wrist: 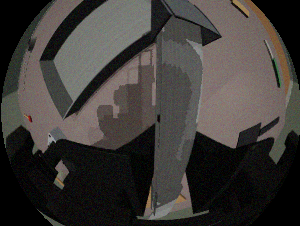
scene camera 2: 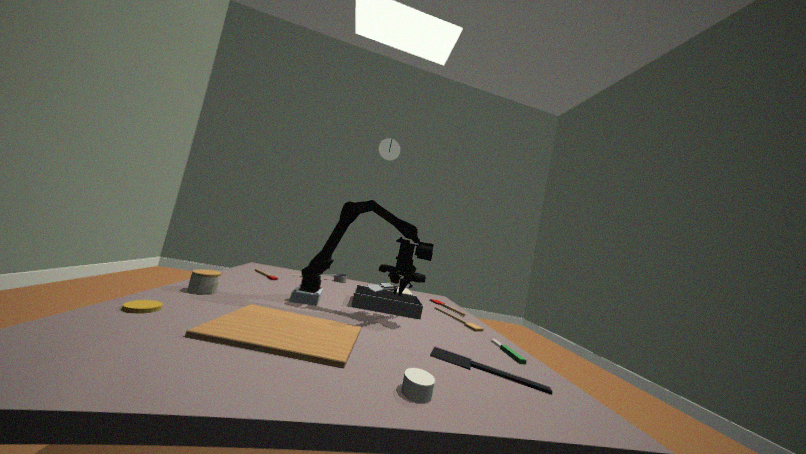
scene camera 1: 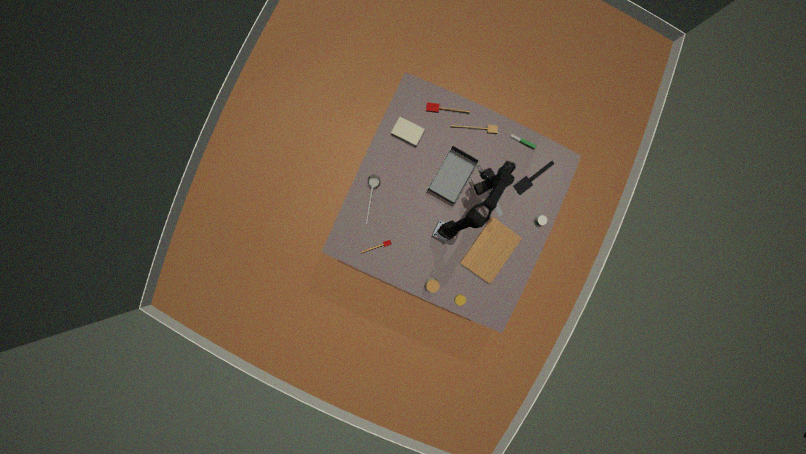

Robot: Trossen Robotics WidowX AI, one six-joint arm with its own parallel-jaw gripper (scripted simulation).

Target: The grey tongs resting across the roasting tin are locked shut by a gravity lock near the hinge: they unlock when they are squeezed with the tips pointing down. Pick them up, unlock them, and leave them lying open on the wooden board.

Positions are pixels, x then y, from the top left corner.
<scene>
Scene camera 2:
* my gripper: 397,294
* black spatula: 440,354
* tan-topped pot: 203,282
</scene>
